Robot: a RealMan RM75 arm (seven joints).
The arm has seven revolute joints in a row. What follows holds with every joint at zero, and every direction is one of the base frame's.
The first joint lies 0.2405 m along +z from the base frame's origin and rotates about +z.
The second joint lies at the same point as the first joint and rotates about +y.
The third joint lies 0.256 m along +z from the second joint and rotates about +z.
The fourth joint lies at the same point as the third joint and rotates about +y.
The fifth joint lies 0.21 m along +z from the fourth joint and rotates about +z.
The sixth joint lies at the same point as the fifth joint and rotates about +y.
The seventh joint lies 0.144 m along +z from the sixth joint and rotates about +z.
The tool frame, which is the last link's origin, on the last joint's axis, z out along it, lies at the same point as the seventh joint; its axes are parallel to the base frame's.
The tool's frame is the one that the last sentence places.
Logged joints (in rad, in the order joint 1, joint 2, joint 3, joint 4, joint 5, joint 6, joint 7), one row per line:
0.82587, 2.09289, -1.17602, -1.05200, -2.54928, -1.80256, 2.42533
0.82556, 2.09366, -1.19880, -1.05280, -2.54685, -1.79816, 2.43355
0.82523, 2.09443, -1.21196, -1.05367, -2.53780, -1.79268, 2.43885
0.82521, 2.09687, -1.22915, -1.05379, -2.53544, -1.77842, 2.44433
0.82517, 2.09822, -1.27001, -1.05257, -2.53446, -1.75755, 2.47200
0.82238, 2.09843, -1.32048, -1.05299, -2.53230, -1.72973, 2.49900
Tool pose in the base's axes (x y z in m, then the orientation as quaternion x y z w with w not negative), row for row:
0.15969, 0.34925, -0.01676, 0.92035, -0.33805, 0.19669, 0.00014
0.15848, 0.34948, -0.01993, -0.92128, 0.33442, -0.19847, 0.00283
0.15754, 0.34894, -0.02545, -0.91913, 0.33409, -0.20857, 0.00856
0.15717, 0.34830, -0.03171, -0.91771, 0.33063, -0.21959, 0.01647
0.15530, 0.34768, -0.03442, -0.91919, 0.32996, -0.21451, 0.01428
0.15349, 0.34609, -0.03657, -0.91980, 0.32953, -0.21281, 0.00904
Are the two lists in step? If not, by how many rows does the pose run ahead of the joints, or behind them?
The pose runs 2 rows ahead of the joints: the pose in row i belongs to the joints in row i + 2.
